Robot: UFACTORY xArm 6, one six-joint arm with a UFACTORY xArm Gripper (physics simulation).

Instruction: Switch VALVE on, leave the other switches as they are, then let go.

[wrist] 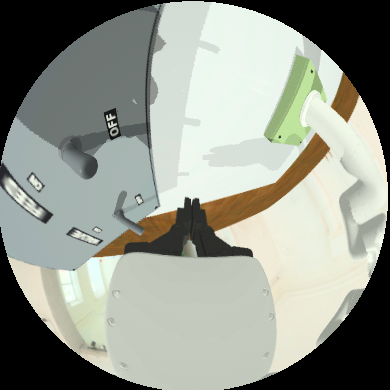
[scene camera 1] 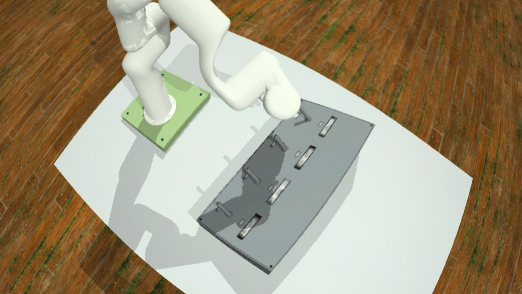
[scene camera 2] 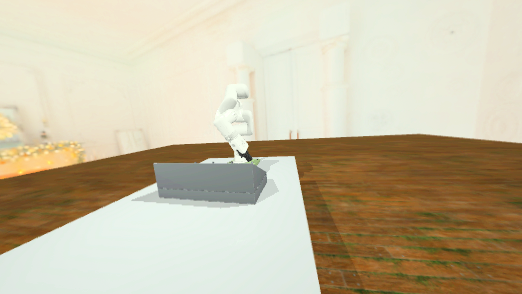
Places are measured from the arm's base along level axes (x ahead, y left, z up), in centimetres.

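Where they show: gripper, fingertip midpoint: (wrist: 189, 206) (scene camera 2: 250, 160); arm's base at its link origin: (wrist: 309, 107) (scene camera 1: 160, 110) (scene camera 2: 240, 161).
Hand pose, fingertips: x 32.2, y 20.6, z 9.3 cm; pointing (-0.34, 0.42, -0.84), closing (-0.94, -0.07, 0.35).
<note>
Each offset is from my fingertips to the top centre of the thing. "pt": to the spot under its first point. Level surfaces: height alone.
A grey sloped panel (scene camera 1: 312, 195) (scene camera 2: 205, 180) (wrist: 45, 247) carries a row of levers with label plates. The end label @(dx +16.6, dy +3.6, dz +0.8 cm) (scene camera 1: 328, 126) (wrist: 85, 236), too blurred to read, is at the VALVE position. The end lever, VALVE @(dx +8.3, dy +3.3, dz +1.1 cm) (scene camera 1: 304, 115) (wrist: 130, 223), leans toward the OFF side, away from its name label. The neighbouring lever @(dx +8.6, dy -8.6, dz +1.1 cm) (scene camera 1: 280, 143) (wrist: 82, 161) stands beside a readable OFF plate @(pt dx +6.7, dy -8.7, dz -4.4 cm) (wrist: 112, 124). My gripper (scene camera 2: 249, 158) (wrist: 189, 206) is shut and empty, apart from the VALVE lever and to its right in the wrist view. The arm hides the gripper in scene camera 1.
Two other levers (scene camera 1: 251, 175) (scene camera 1: 224, 209) stand farther along the panel. The green base plate (scene camera 1: 185, 107) (wrist: 291, 112) bears the arm. The white table @(dz -11.9 cm) (scene camera 1: 410, 200) (scene camera 2: 200, 250) (wrist: 250, 35) lies under the panel, with wooden floor around it.
</note>
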